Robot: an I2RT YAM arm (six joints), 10 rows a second.
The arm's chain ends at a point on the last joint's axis. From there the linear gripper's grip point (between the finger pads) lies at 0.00 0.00 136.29 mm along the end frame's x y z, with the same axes.
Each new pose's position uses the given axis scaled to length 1; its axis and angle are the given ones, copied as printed.
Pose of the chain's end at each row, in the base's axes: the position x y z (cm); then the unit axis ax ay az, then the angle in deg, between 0 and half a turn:
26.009 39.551 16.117 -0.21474 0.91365 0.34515 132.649
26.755 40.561 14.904 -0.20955 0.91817 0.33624 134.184
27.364 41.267 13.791 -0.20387 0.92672 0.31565 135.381
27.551 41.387 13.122 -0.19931 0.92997 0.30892 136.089
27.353 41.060 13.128 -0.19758 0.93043 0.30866 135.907
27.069 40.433 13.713 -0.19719 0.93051 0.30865 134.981
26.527 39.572 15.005 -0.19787 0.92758 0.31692 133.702
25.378 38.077 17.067 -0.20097 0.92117 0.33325 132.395
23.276 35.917 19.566 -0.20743 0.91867 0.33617 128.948
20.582 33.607 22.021 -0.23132 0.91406 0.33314 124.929
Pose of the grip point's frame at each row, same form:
33.473 48.913 9.607 -0.21474 0.91365 0.34515 132.649
34.099 49.749 8.020 -0.20955 0.91817 0.33624 134.184
34.734 50.043 6.414 -0.20387 0.92672 0.31565 135.381
34.898 50.007 5.541 -0.19931 0.92997 0.30892 136.089
34.748 49.659 5.570 -0.19758 0.93043 0.30866 135.907
34.624 49.015 6.295 -0.19719 0.93051 0.30865 134.981
34.221 48.296 7.903 -0.19787 0.92758 0.31692 133.702
33.122 47.105 10.412 -0.20097 0.92117 0.33325 132.395
31.466 44.971 13.507 -0.20743 0.91867 0.33617 128.948
29.144 42.718 16.596 -0.23132 0.91406 0.33314 124.929

